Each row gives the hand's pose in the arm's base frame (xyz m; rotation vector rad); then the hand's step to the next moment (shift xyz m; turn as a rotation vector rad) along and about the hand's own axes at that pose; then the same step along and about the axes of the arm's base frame.
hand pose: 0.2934 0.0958 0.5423 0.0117 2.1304 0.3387
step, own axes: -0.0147 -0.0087 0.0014 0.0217 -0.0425 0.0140
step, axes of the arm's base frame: 0.0104 -0.0101 0.0092 0.0047 -0.0345 -0.0355
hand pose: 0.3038 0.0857 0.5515 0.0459 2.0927 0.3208
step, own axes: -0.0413 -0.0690 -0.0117 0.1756 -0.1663 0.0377
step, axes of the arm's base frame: 0.0182 -0.0757 0.0234 -0.0431 -0.1241 -0.2066
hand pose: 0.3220 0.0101 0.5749 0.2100 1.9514 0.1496
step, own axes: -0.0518 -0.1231 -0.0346 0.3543 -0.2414 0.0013
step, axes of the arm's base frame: -0.0222 -0.1316 0.0349 -0.1489 -0.1588 -0.3693
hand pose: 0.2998 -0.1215 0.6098 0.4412 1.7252 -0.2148
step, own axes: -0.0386 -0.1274 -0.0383 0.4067 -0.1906 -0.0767
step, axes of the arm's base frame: -0.0806 -0.1078 0.0327 -0.2063 -0.0740 -0.3995
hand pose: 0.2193 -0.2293 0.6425 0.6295 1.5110 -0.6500
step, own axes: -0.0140 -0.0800 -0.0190 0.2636 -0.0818 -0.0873
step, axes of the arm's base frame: -0.0707 -0.0411 0.0166 -0.1292 0.0080 -0.2589
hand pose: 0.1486 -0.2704 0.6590 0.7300 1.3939 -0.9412
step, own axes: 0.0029 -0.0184 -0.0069 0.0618 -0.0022 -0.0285
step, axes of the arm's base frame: -0.0196 -0.0029 -0.0014 -0.0192 0.0169 -0.0631
